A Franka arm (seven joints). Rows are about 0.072 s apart.
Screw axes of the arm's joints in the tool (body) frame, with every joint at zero. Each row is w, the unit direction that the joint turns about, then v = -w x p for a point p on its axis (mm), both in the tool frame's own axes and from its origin. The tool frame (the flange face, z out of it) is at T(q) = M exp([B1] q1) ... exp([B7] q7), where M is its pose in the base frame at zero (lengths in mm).
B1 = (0, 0, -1, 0, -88, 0)
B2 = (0, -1, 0, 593, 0, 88)
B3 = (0, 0, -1, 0, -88, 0)
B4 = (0, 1, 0, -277, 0, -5.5)
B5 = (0, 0, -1, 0, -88, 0)
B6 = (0, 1, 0, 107, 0, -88)
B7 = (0, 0, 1, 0, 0, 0)
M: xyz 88 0 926 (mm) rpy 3.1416 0 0 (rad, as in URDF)
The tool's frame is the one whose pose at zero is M.
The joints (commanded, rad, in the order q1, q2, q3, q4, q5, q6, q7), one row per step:
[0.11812, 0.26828, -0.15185, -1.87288, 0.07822, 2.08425, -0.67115]
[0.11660, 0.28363, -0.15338, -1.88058, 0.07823, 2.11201, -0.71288]
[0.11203, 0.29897, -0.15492, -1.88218, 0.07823, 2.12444, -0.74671]
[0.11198, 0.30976, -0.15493, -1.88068, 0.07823, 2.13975, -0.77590]
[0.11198, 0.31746, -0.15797, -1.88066, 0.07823, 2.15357, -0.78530]
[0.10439, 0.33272, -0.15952, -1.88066, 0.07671, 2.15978, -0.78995]
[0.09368, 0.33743, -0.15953, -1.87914, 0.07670, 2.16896, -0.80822]
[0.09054, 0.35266, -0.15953, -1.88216, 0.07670, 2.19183, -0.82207]
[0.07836, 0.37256, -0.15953, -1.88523, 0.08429, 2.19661, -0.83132]
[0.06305, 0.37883, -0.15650, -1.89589, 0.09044, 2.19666, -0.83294]
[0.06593, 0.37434, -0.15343, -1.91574, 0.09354, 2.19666, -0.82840]
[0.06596, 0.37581, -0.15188, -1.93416, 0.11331, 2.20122, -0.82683]
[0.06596, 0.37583, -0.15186, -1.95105, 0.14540, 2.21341, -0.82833]
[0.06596, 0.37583, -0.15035, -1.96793, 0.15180, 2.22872, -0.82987]
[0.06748, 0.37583, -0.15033, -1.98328, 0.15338, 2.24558, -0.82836]
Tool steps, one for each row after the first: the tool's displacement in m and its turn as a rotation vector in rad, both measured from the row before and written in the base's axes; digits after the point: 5 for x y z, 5 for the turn. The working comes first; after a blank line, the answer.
Tool pose at each row, in the base's axes (x y z in m, rotation vector in rad; the steps are taken from these numbers as rounded here):
[0.61273, -0.01208, 0.36785, -2.95840, -0.91748, 0.06296]
[0.61427, -0.01421, 0.35739, -2.94484, -0.97451, 0.05639]
[0.61544, -0.01803, 0.34839, -2.93184, -1.01486, 0.06319]
[0.61767, -0.01820, 0.34373, -2.92058, -1.05852, 0.05489]
[0.61921, -0.02011, 0.34026, -2.92175, -1.06936, 0.04709]
[0.61973, -0.02585, 0.33146, -2.92383, -1.06392, 0.06208]
[0.62083, -0.03259, 0.33000, -2.92264, -1.07601, 0.05356]
[0.62229, -0.03485, 0.32121, -2.92151, -1.09277, 0.04859]
[0.62113, -0.04227, 0.30801, -2.91577, -1.07757, 0.07125]
[0.61726, -0.04979, 0.29949, -2.91229, -1.05095, 0.09087]
[0.61173, -0.04611, 0.29372, -2.90341, -1.04460, 0.10991]
[0.60666, -0.04459, 0.28544, -2.89141, -1.01776, 0.11997]
[0.60289, -0.04377, 0.27940, -2.88030, -0.98075, 0.10883]
[0.59929, -0.04304, 0.27360, -2.87790, -0.97503, 0.10814]
[0.59626, -0.04247, 0.26863, -2.88045, -0.97138, 0.10652]

[0.00154, -0.00213, -0.01046, -0.00192, -0.00594, 0.03768]
[0.00117, -0.00382, -0.00900, -0.00145, 0.00357, 0.02741]
[0.00223, -0.00017, -0.00466, -0.00109, -0.00667, 0.02889]
[0.00154, -0.00191, -0.00347, -0.00253, -0.00642, 0.00629]
[0.00052, -0.00574, -0.00880, -0.00371, 0.00896, -0.00359]
[0.00110, -0.00674, -0.00146, -0.00064, -0.00621, 0.00753]
[0.00146, -0.00226, -0.00879, -0.00307, -0.00473, 0.01037]
[-0.00116, -0.00742, -0.01320, 0.00430, 0.01737, -0.00786]
[-0.00387, -0.00752, -0.00852, 0.00628, 0.01628, -0.01540]
[-0.00553, 0.00368, -0.00577, 0.00498, 0.01515, -0.00193]
[-0.00507, 0.00152, -0.00828, 0.01577, 0.01353, -0.01431]
[-0.00377, 0.00082, -0.00604, 0.02291, 0.00175, -0.02160]
[-0.00360, 0.00073, -0.00580, 0.00387, 0.00110, -0.00321]
[-0.00303, 0.00057, -0.00497, -0.00092, -0.00131, -0.00282]

